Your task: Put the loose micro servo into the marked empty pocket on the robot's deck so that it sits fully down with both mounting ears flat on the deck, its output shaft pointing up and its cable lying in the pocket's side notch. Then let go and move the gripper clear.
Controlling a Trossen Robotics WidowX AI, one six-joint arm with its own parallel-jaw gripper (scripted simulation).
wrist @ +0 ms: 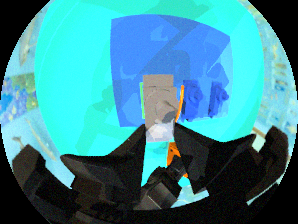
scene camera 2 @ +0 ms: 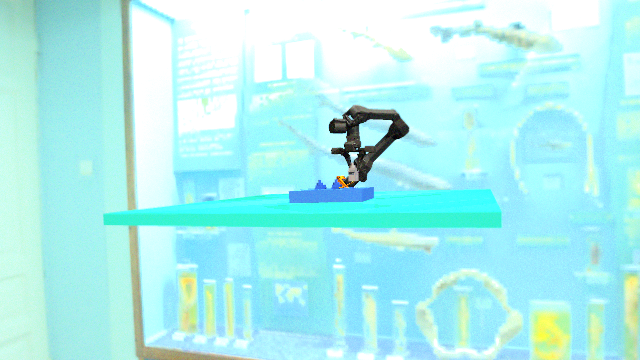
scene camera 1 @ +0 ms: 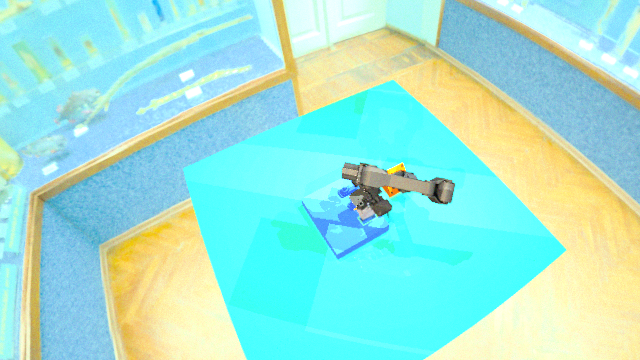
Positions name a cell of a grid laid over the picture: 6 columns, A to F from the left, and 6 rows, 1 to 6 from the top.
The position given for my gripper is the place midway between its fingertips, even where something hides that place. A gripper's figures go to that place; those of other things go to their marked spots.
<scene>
My gripper (wrist: D4): 10 cm from the lens. A micro servo (wrist: D3): 5 cm from the lens.
</scene>
